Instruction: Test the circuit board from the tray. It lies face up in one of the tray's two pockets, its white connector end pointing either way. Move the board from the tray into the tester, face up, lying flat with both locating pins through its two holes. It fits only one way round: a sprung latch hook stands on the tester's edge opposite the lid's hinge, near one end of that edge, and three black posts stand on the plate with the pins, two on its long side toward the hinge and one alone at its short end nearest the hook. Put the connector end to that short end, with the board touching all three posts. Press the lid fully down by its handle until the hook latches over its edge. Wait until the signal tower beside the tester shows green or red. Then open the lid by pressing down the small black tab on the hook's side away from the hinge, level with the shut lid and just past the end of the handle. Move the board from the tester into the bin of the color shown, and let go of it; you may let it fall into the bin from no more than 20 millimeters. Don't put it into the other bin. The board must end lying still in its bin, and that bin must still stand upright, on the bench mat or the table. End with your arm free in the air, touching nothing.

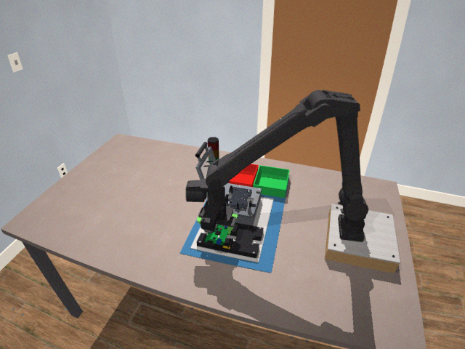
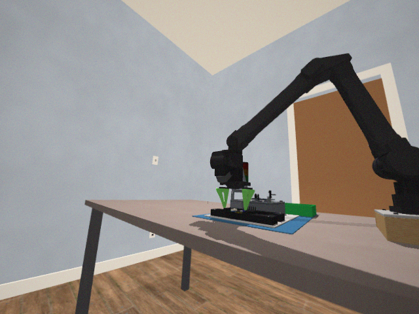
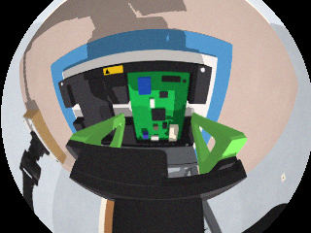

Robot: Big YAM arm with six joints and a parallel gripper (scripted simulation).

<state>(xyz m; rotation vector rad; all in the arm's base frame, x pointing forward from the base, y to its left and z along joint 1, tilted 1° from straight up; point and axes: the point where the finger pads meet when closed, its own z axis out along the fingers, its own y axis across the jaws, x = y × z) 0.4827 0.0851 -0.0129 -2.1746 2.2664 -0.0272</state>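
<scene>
Right now my hand is 2 cm above the green circuit board. Round my hand: red bin (1 cm behind, 37 cm to the right, 2 cm below); tester plate (4 cm behind, 16 cm to the right, 3 cm above); tester lid (8 cm ahead, 17 cm to the right, 14 cm above).
</scene>
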